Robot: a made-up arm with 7 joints. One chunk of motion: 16 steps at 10 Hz.
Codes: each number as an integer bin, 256 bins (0 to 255) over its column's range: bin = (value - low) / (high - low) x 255, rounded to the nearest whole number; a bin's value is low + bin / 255 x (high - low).
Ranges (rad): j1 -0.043..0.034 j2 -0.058..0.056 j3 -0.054..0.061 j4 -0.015..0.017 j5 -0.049..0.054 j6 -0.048..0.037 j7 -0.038..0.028
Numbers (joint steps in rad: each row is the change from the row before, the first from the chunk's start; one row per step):
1: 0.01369 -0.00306 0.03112 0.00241 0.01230 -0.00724 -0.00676
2: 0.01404 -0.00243 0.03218 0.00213 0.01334 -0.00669 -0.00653
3: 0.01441 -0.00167 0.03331 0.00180 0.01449 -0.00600 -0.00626
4: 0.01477 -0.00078 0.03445 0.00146 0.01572 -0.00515 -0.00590
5: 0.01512 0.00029 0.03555 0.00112 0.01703 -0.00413 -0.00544
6: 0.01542 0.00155 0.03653 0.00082 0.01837 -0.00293 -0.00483
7: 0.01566 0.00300 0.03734 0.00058 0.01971 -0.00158 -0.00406
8: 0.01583 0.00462 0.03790 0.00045 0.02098 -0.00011 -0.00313
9: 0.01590 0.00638 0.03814 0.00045 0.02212 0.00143 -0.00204
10: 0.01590 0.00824 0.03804 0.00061 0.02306 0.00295 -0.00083
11: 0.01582 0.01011 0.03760 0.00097 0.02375 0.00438 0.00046
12: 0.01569 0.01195 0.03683 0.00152 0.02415 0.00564 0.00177
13: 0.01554 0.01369 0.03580 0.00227 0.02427 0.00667 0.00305
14: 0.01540 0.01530 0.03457 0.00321 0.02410 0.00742 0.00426
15: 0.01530 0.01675 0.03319 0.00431 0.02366 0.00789 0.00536
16: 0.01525 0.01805 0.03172 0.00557 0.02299 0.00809 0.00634
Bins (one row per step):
1: 188 123 189 139 152 122 121
2: 189 124 191 137 154 124 122
3: 190 126 194 134 157 126 123
4: 191 128 196 131 160 129 124
5: 192 130 199 128 163 132 126
6: 193 133 201 126 167 135 128
7: 194 136 203 124 170 139 131
8: 195 140 204 123 173 144 135
9: 195 144 204 123 176 148 139
10: 195 148 204 124 178 153 144
11: 195 152 203 127 180 157 149
12: 194 156 201 132 181 161 154
13: 194 160 199 138 181 164 159
14: 193 164 196 145 181 166 163
15: 193 167 193 154 180 168 168
16: 193 170 190 164 178 168 171

